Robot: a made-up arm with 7 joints. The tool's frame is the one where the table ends. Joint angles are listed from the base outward.
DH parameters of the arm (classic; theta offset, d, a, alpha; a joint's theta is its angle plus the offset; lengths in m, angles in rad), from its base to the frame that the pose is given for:
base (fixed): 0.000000 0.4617 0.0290 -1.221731
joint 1: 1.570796 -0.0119 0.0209 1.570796
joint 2: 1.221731 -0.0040 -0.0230 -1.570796
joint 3: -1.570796 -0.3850 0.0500 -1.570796
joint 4: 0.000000 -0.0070 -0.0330 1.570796
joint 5: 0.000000 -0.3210 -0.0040 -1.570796
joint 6: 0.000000 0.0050 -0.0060 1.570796
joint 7: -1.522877 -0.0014 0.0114 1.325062
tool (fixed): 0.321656 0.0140 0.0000 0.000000
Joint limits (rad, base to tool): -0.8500..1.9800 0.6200..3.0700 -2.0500..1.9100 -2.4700..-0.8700 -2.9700..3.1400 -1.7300..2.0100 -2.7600..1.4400
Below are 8 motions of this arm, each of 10 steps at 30 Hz.
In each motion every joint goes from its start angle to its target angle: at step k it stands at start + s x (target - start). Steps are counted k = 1, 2, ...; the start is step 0. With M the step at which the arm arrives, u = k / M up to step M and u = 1 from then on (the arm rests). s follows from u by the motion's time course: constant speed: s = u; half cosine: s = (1 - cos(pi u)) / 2; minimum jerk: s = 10 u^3 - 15 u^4 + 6 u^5.
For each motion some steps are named. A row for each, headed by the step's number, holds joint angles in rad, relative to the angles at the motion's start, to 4 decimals.
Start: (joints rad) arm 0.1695 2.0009 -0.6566 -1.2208 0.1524 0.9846 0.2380
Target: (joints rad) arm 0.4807 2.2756 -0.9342 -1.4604 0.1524 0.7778 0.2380
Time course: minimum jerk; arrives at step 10
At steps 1, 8, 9, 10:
1: 0.0027 0.0024 -0.0024 -0.0021 0.0000 -0.0018 0.0000
8: 0.2932 0.2588 -0.2615 -0.2257 0.0000 -0.1948 0.0000
9: 0.3085 0.2723 -0.2752 -0.2375 0.0000 -0.2050 0.0000
10: 0.3112 0.2747 -0.2776 -0.2396 0.0000 -0.2068 0.0000

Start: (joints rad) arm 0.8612 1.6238 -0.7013 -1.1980 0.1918 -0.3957 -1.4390
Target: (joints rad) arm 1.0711 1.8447 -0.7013 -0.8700 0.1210 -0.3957 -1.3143
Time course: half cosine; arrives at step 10
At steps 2, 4, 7, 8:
2: 0.0200 0.0211 0.0000 0.0313 -0.0068 0.0000 0.0119
4: 0.0725 0.0763 0.0000 0.1133 -0.0245 0.0000 0.0431
7: 0.1666 0.1754 0.0000 0.2604 -0.0562 0.0000 0.0990
8: 0.1899 0.1998 0.0000 0.2967 -0.0640 0.0000 0.1128

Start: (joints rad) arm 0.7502 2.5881 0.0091 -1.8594 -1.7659 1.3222 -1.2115
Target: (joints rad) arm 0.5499 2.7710 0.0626 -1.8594 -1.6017 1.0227 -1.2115
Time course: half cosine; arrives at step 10
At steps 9, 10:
9: -0.1954 0.1784 0.0522 0.0000 0.1602 -0.2922 0.0000
10: -0.2003 0.1829 0.0535 0.0000 0.1642 -0.2995 0.0000

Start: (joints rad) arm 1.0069 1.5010 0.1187 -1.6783 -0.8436 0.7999 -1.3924
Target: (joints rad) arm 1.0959 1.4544 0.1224 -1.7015 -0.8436 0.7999 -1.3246
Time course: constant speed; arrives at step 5
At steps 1, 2, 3, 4, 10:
1: 0.0178 -0.0093 0.0007 -0.0046 0.0000 0.0000 0.0136
2: 0.0356 -0.0186 0.0015 -0.0093 0.0000 0.0000 0.0271
3: 0.0534 -0.0280 0.0022 -0.0139 0.0000 0.0000 0.0407
4: 0.0712 -0.0373 0.0030 -0.0186 0.0000 0.0000 0.0542
10: 0.0890 -0.0466 0.0037 -0.0232 0.0000 0.0000 0.0678

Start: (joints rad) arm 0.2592 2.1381 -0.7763 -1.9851 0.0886 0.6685 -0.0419
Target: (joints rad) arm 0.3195 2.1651 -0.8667 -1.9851 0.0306 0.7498 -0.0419
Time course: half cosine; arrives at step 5
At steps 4, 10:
4: 0.0545 0.0244 -0.0818 0.0000 -0.0525 0.0735 0.0000
10: 0.0603 0.0270 -0.0904 0.0000 -0.0580 0.0813 0.0000

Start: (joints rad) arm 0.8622 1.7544 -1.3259 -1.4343 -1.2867 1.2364 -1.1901
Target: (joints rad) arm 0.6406 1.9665 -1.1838 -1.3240 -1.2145 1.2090 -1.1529
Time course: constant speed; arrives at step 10
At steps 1, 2, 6, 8, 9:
1: -0.0222 0.0212 0.0142 0.0110 0.0072 -0.0027 0.0037
2: -0.0443 0.0424 0.0284 0.0221 0.0144 -0.0055 0.0074
6: -0.1330 0.1273 0.0853 0.0662 0.0433 -0.0164 0.0223
8: -0.1773 0.1697 0.1137 0.0882 0.0578 -0.0219 0.0298
9: -0.1994 0.1909 0.1279 0.0993 0.0650 -0.0247 0.0335

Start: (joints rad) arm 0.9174 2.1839 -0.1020 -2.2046 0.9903 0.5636 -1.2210
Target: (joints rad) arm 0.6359 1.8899 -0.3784 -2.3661 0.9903 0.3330 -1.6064
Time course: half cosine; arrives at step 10
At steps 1, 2, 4, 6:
1: -0.0069 -0.0072 -0.0068 -0.0040 0.0000 -0.0056 -0.0094
2: -0.0269 -0.0281 -0.0264 -0.0154 0.0000 -0.0220 -0.0368
4: -0.0973 -0.1016 -0.0955 -0.0558 0.0000 -0.0797 -0.1332
6: -0.1842 -0.1924 -0.1809 -0.1057 0.0000 -0.1509 -0.2522

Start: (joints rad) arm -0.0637 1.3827 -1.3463 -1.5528 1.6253 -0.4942 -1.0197
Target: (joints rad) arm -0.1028 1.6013 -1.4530 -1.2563 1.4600 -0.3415 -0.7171
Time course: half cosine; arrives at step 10
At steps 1, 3, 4, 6, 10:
1: -0.0010 0.0053 -0.0026 0.0073 -0.0040 0.0037 0.0074
3: -0.0081 0.0451 -0.0220 0.0611 -0.0341 0.0315 0.0624
4: -0.0135 0.0755 -0.0369 0.1024 -0.0571 0.0528 0.1045
6: -0.0256 0.1431 -0.0698 0.1941 -0.1082 0.0999 0.1981
10: -0.0391 0.2186 -0.1067 0.2965 -0.1653 0.1527 0.3026

